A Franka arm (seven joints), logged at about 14 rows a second.
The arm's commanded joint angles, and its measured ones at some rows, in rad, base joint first. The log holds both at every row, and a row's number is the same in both.
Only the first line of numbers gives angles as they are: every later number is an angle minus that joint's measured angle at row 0.
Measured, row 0:
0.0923 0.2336 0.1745 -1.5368 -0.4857 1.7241 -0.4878
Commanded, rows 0 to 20:
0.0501 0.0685 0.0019 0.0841 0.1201 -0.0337 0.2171
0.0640 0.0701 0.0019 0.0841 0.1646 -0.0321 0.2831
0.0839 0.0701 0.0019 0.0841 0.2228 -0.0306 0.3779
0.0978 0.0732 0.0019 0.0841 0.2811 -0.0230 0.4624
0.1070 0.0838 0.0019 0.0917 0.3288 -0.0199 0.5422
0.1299 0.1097 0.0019 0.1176 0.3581 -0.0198 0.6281
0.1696 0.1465 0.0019 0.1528 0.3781 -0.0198 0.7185
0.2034 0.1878 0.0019 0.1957 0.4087 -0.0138 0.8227
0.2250 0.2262 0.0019 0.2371 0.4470 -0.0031 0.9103
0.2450 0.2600 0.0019 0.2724 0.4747 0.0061 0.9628
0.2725 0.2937 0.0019 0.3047 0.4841 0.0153 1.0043
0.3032 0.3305 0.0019 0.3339 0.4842 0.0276 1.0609
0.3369 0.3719 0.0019 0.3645 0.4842 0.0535 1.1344
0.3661 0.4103 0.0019 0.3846 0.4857 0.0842 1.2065
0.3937 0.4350 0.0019 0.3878 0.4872 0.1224 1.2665
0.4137 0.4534 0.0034 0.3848 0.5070 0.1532 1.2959
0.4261 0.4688 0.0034 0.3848 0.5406 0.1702 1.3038
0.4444 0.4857 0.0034 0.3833 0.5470 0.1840 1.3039
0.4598 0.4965 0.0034 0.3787 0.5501 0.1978 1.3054
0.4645 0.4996 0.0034 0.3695 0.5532 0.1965 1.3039
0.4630 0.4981 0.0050 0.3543 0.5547 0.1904 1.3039
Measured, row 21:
0.4690 0.4851 0.0006 0.3377 0.5273 0.1930 1.2895
